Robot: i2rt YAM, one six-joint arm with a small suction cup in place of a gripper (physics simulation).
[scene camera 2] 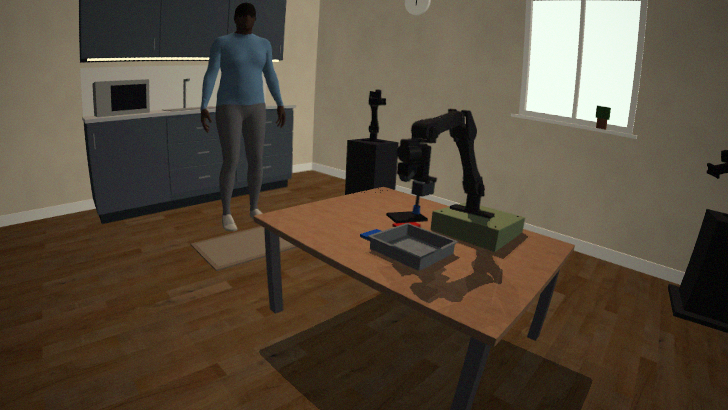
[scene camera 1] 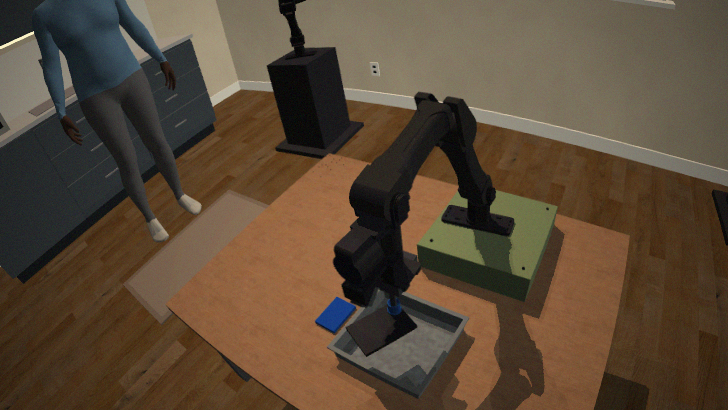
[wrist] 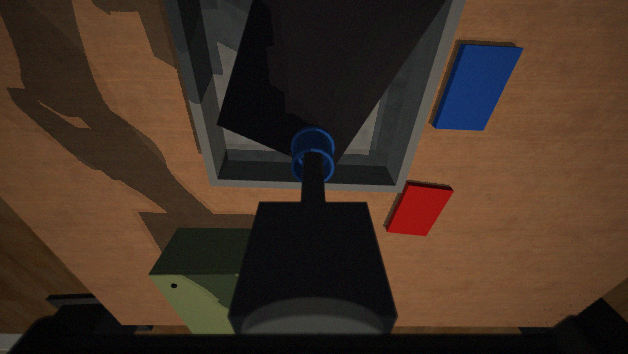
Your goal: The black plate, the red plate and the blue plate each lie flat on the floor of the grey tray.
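My suction gripper is shut on the black plate, holding it near one end. The black plate hangs above the grey tray, roughly level, and hides part of its floor. The blue plate lies flat on the table beside the tray. The red plate lies flat on the table near a tray corner; the arm hides it in scene camera 1.
The green base block carries the arm and stands on the wooden table. A person stands beyond the table. Another arm stands on a black pedestal behind it.
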